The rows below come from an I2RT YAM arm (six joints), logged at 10 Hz.
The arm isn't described. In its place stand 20 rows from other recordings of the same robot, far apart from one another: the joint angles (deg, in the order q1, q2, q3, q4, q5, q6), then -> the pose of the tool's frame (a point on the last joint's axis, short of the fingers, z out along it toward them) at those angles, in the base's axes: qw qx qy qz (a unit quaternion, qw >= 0); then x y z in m.
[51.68 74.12 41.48 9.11 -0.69 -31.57] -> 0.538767, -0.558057, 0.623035, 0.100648, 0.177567, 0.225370, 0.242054
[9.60 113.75 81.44 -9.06 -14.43 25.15] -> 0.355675, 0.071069, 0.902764, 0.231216, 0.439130, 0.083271, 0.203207
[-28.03 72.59 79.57 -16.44 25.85 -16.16] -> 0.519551, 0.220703, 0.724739, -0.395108, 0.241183, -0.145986, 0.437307
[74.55 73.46 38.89 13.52 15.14 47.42] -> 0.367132, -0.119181, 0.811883, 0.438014, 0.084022, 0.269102, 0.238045
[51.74 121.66 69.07 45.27 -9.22 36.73] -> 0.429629, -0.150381, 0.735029, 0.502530, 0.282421, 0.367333, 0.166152
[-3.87 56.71 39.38 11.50 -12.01 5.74] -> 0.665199, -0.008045, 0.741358, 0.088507, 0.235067, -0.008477, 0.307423
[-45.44 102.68 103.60 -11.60 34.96 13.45] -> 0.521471, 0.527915, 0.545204, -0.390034, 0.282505, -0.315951, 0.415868
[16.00 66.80 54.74 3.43 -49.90 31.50] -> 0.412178, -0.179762, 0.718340, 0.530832, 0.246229, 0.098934, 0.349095
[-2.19 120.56 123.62 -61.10 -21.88 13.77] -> 0.250514, 0.079296, 0.942000, 0.208785, 0.452509, -0.004028, 0.323013
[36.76 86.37 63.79 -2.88 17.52 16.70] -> 0.529212, -0.065475, 0.837068, 0.122333, 0.286821, 0.200881, 0.291894
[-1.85 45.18 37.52 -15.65 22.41 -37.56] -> 0.452892, -0.149583, 0.812734, -0.334631, 0.182372, -0.019469, 0.285266
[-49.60 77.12 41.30 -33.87 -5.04 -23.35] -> 0.167366, 0.215753, 0.959454, -0.069909, 0.153343, -0.175351, 0.173470
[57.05 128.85 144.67 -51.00 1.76 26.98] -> 0.351115, -0.223431, 0.859079, 0.297961, 0.269897, 0.414390, 0.380484
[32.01 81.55 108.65 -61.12 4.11 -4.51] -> 0.463101, -0.260520, 0.843298, 0.080721, 0.224144, 0.137106, 0.478388
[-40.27 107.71 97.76 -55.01 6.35 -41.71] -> 0.127915, -0.000243, 0.974796, -0.182786, 0.301350, -0.260453, 0.282653
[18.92 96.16 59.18 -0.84 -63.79 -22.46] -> 0.387862, -0.486781, 0.631232, 0.462767, 0.321692, 0.144030, 0.221515
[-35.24 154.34 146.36 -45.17 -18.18 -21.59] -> 0.345818, 0.061750, 0.936119, -0.016682, 0.474879, -0.321888, 0.166947
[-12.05 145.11 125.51 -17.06 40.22 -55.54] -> 0.179374, -0.167533, 0.836590, -0.489770, 0.551316, -0.141194, 0.178435
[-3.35 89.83 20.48 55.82 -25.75 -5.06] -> 0.614538, -0.149315, 0.763588, 0.130314, 0.265335, -0.000038, 0.144587
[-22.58 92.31 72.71 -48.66 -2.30 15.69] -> 0.189387, 0.318273, 0.928852, 0.008345, 0.298010, -0.122380, 0.249847
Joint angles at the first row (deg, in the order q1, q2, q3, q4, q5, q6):
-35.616, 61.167, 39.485, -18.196, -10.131, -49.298
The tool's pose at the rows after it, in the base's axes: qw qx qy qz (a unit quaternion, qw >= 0); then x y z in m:
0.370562, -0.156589, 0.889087, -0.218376, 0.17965, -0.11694, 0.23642
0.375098, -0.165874, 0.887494, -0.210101, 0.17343, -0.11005, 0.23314
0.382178, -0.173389, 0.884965, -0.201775, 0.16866, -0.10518, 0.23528
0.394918, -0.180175, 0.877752, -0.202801, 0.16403, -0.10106, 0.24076
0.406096, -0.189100, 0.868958, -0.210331, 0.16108, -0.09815, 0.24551
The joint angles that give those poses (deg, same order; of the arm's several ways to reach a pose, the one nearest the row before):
-34.896, 58.085, 37.211, -19.069, -11.115, -49.671
-34.501, 55.769, 35.529, -19.922, -12.229, -49.976
-34.371, 53.844, 35.223, -21.519, -13.650, -50.173
-34.348, 51.594, 35.180, -22.393, -14.830, -50.413
-34.240, 49.865, 35.092, -22.351, -15.464, -51.069

